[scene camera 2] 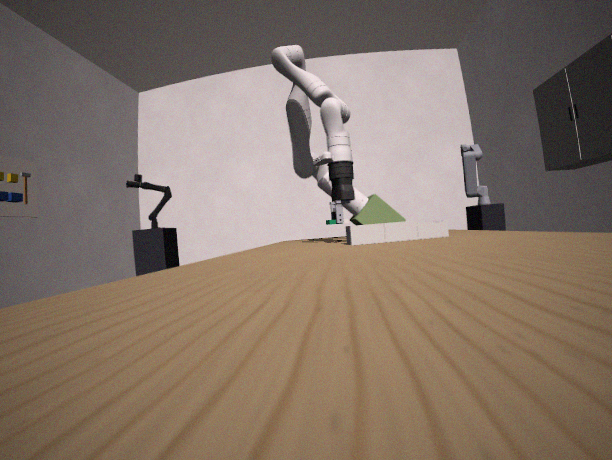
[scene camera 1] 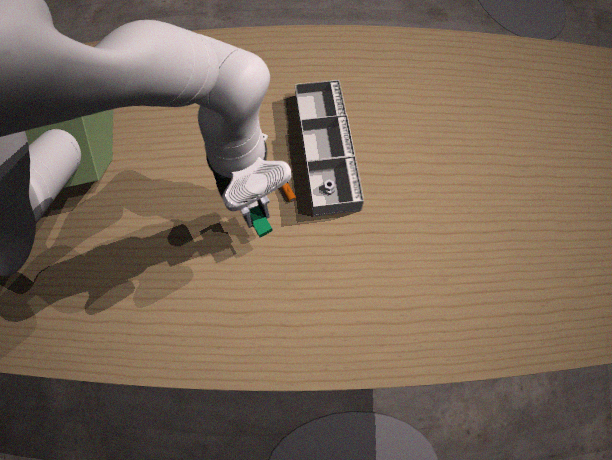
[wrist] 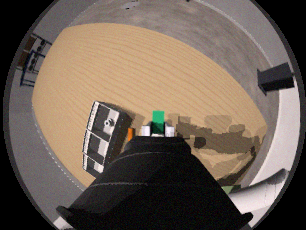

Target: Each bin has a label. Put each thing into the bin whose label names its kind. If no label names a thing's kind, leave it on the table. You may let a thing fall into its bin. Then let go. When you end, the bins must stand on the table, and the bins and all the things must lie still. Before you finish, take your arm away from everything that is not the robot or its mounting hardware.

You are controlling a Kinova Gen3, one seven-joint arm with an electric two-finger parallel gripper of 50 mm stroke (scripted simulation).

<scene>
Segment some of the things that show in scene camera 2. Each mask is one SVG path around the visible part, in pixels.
The gripper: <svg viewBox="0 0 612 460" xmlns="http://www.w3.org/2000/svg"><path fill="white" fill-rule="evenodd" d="M337 162L328 165L329 181L332 184L332 202L329 202L331 220L336 220L336 223L344 223L342 204L355 200L352 179L354 179L353 163Z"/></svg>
A bin row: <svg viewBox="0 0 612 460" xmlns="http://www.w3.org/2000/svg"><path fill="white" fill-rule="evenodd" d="M448 221L429 223L406 221L345 226L347 244L362 245L449 237Z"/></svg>
</scene>
